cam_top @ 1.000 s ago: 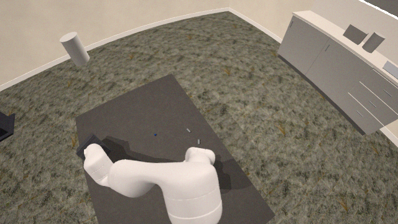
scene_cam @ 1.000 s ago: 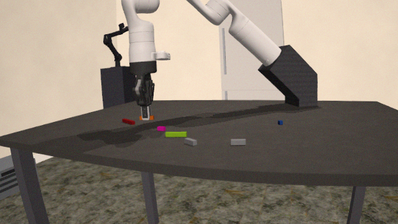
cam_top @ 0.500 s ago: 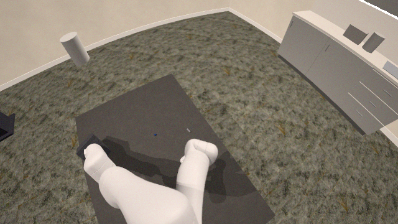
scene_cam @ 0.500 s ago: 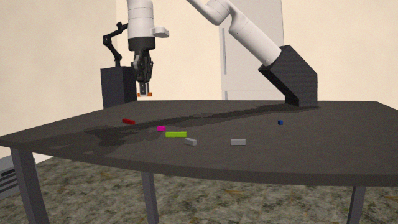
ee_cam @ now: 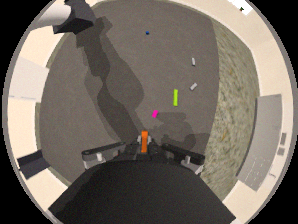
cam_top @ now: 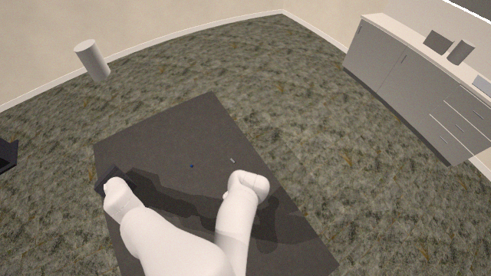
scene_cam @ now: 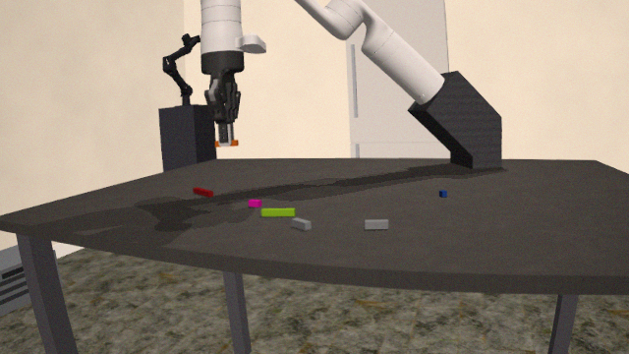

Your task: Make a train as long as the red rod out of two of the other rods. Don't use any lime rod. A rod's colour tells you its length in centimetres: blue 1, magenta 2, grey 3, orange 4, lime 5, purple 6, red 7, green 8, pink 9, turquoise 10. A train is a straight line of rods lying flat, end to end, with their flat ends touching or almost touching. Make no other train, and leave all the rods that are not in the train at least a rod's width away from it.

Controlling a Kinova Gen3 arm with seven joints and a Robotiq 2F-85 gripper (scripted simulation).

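My gripper is now 70 mm short of the lime rod, 110 mm to the right of it and 110 mm above it. Round my hand: orange rod 10 mm below; magenta rod 20 mm ahead, 50 mm to the left, 110 mm below; red rod 60 mm behind, 90 mm to the right, 110 mm below.
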